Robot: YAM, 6 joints.
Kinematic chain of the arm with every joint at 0, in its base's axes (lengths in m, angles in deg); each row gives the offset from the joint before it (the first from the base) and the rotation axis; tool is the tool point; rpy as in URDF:
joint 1: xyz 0 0 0.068 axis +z
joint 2: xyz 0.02 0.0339 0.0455 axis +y
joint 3: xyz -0.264 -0.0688 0 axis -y
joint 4: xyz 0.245 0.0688 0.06 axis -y
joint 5: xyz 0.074 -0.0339 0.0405 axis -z
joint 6: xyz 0.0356 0 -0.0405 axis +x
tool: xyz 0 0 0 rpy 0 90 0
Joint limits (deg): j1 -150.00..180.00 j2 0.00..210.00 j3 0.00..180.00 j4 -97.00..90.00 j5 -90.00..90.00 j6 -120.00..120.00
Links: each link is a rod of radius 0.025 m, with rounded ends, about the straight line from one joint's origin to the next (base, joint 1, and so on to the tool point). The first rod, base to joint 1, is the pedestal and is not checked.
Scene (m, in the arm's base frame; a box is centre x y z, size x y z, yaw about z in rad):
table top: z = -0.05
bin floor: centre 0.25 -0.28 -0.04 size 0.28 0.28 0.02 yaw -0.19
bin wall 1: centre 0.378 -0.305 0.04 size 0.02 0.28 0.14 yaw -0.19
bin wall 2: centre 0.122 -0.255 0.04 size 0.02 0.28 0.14 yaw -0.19
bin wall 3: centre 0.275 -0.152 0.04 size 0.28 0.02 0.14 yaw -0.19
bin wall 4: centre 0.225 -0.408 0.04 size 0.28 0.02 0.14 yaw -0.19
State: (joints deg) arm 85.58 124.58 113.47 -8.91 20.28 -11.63
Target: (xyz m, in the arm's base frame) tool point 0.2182 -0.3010 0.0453
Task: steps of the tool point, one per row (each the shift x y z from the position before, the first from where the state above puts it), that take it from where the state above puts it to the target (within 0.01 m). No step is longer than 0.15 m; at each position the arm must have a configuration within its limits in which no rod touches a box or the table.
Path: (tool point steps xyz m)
1: 0.1250 -0.0536 0.0159
2: 0.1005 -0.0828 0.0146
3: 0.0697 -0.1028 0.0129
4: 0.0358 -0.1121 0.0113
5: 0.0022 -0.1110 0.0096
6: -0.0279 -0.1002 0.0079
7: -0.0520 -0.0819 0.0062
8: 0.0162 -0.0800 -0.1112
9: -0.0340 -0.0657 -0.1172
10: -0.0699 -0.0311 -0.1105

